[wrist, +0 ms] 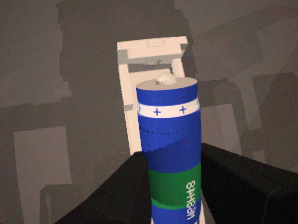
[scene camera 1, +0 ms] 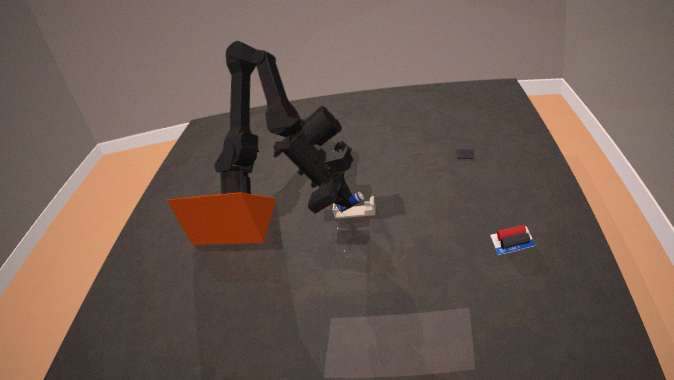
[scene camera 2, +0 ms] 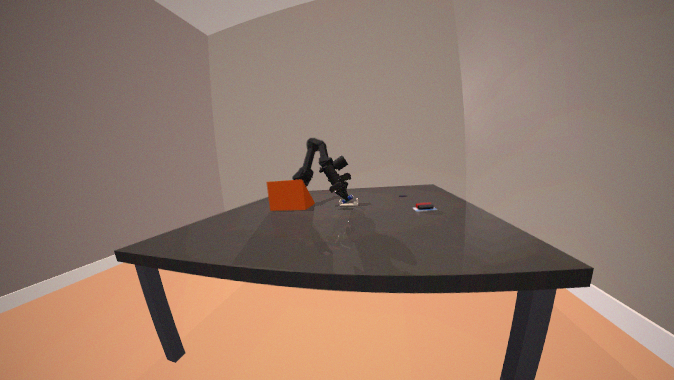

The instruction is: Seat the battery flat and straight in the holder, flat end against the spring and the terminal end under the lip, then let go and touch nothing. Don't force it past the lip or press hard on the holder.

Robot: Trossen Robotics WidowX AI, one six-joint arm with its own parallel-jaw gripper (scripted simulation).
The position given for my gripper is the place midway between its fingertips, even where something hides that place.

Note:
I see my gripper (scene camera 1: 352,204).
My gripper shows as well in the wrist view (wrist: 170,158).

